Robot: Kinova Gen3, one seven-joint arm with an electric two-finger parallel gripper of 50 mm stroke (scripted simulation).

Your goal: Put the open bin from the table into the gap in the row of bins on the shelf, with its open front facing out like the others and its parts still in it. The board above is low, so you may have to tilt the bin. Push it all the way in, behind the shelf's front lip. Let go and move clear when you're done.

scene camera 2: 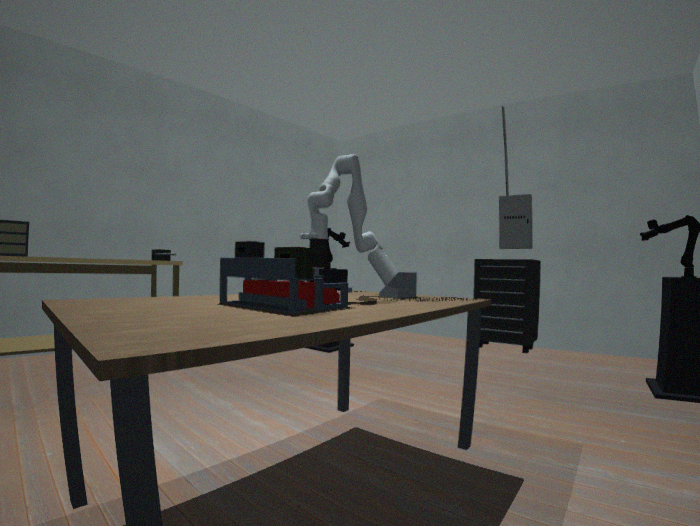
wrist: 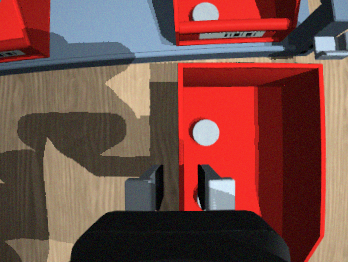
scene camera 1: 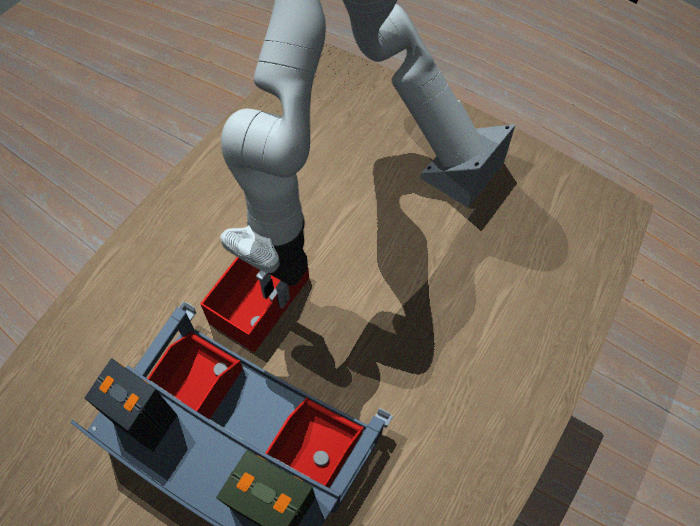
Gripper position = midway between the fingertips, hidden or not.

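Note:
The scene shows my gripper [scene camera 1: 276,297], visible also in the wrist view [wrist: 180,180].

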